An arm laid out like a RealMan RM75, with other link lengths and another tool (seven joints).
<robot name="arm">
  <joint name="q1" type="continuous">
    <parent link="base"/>
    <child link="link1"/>
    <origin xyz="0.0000 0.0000 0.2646"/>
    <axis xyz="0 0 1"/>
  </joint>
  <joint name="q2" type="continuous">
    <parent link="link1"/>
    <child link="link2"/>
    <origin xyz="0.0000 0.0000 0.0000" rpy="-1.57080 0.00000 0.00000"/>
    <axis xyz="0 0 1"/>
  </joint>
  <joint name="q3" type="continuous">
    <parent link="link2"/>
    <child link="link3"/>
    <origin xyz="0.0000 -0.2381 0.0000" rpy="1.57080 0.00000 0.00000"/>
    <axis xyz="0 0 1"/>
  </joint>
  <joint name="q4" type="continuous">
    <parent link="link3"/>
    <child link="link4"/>
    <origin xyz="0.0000 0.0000 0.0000" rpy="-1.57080 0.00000 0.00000"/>
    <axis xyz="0 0 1"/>
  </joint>
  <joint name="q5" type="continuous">
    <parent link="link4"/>
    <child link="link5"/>
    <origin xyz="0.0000 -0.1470 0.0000" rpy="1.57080 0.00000 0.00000"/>
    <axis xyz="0 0 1"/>
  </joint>
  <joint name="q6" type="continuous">
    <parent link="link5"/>
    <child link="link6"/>
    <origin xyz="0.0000 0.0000 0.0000" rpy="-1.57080 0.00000 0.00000"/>
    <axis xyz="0 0 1"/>
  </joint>
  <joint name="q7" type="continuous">
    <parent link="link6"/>
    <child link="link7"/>
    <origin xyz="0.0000 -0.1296 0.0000" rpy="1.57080 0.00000 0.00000"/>
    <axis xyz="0 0 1"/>
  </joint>
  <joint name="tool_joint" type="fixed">
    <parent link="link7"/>
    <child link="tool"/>
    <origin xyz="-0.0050 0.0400 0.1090" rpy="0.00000 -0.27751 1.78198"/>
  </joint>
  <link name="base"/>
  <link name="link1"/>
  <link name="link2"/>
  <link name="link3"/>
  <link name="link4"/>
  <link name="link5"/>
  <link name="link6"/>
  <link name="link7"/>
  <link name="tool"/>
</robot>
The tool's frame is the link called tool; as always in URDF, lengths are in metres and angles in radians. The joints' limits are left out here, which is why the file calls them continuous.
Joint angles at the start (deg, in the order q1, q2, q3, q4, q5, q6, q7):
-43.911, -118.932, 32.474, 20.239, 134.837, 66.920, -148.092
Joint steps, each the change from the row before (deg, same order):
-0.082, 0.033, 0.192, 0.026, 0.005, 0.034, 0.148
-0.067, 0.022, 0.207, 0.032, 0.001, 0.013, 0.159
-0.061, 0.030, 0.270, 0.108, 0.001, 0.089, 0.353
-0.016, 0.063, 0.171, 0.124, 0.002, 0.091, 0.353
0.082, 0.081, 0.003, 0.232, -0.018, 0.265, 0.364
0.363, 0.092, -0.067, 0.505, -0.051, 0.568, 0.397
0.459, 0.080, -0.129, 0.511, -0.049, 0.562, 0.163
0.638, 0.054, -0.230, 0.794, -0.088, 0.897, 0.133
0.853, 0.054, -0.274, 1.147, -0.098, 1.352, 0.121
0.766, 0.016, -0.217, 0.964, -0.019, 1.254, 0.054
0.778, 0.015, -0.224, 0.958, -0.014, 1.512, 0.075
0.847, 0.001, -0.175, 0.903, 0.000, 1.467, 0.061
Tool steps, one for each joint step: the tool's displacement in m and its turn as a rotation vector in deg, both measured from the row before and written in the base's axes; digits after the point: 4 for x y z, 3 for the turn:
0.0002, -0.0002, -0.0001, -0.093, 0.183, -0.337
0.0001, -0.0003, -0.0002, -0.086, 0.199, -0.336
0.0002, -0.0005, -0.0001, -0.102, 0.291, -0.601
-0.0002, -0.0002, 0.0003, -0.007, 0.260, -0.516
-0.0002, -0.0001, 0.0010, 0.073, 0.101, -0.442
-0.0010, -0.0007, 0.0019, 0.125, -0.012, -0.366
-0.0014, -0.0007, 0.0020, 0.143, -0.120, -0.023
-0.0014, -0.0012, 0.0028, 0.171, -0.308, 0.009
-0.0015, -0.0020, 0.0037, 0.127, -0.442, -0.045
-0.0013, -0.0026, 0.0028, -0.052, -0.405, 0.002
-0.0007, -0.0036, 0.0027, -0.247, -0.541, -0.080
-0.0012, -0.0041, 0.0024, -0.305, -0.507, 0.012

